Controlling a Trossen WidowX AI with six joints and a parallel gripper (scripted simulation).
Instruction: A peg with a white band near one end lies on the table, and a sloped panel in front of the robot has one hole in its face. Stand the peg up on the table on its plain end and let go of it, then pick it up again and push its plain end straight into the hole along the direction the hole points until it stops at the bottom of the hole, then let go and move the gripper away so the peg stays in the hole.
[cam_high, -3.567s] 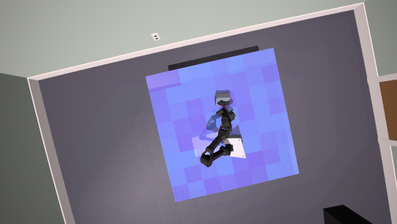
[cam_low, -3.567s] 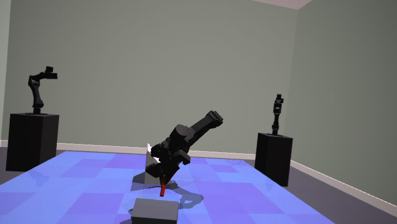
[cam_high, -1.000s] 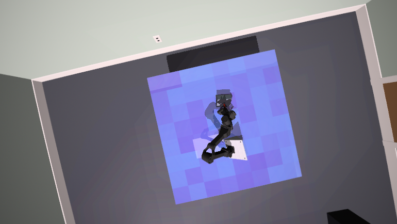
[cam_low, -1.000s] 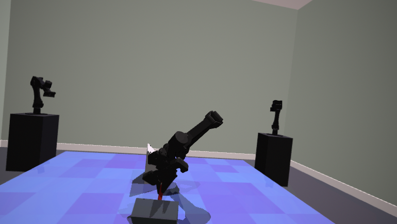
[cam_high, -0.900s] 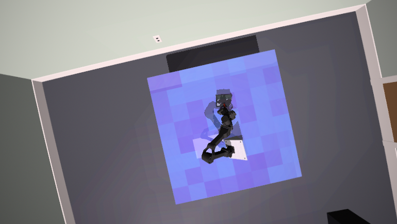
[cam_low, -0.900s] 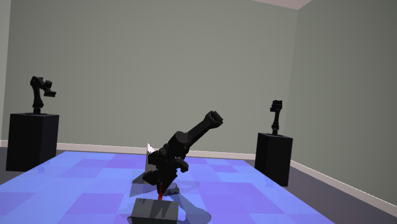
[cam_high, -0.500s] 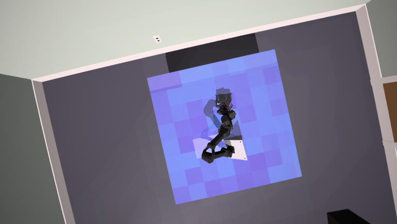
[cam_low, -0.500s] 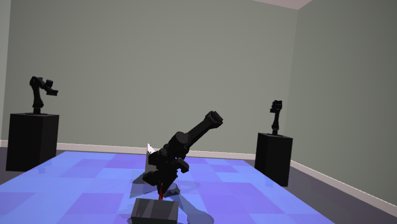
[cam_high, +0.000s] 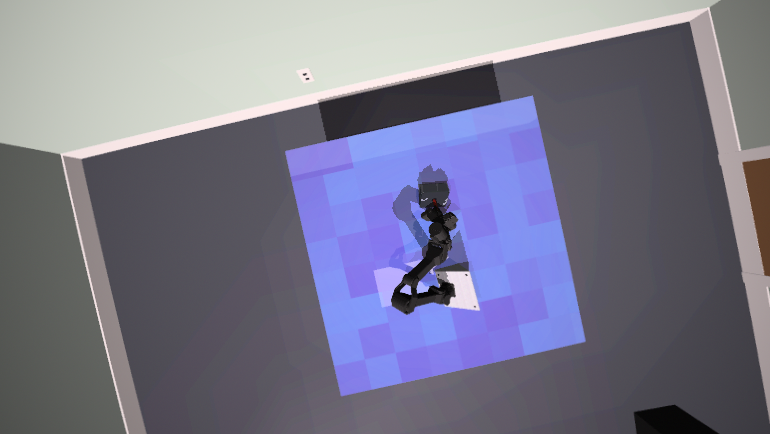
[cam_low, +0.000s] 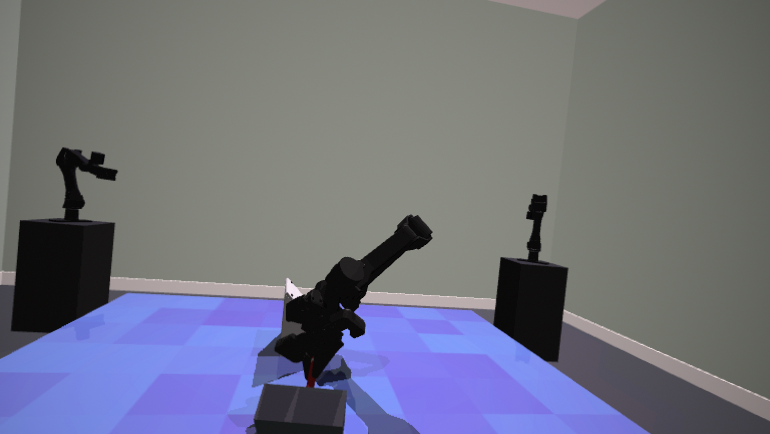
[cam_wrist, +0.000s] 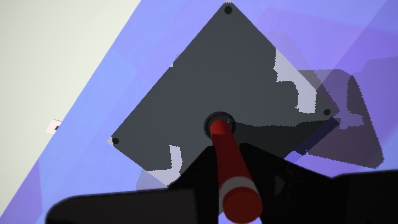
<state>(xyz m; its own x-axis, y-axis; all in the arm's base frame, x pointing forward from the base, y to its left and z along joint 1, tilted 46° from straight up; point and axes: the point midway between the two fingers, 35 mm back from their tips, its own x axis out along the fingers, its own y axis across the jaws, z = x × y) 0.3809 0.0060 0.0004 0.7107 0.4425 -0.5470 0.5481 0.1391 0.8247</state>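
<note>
Now: gripper tip 50 mm short of the grey sloped panel, 40 mm above it and 10 mm to the left of it. Round my gripper tip: red peg: 10 mm behind, 10 mm above.
</note>
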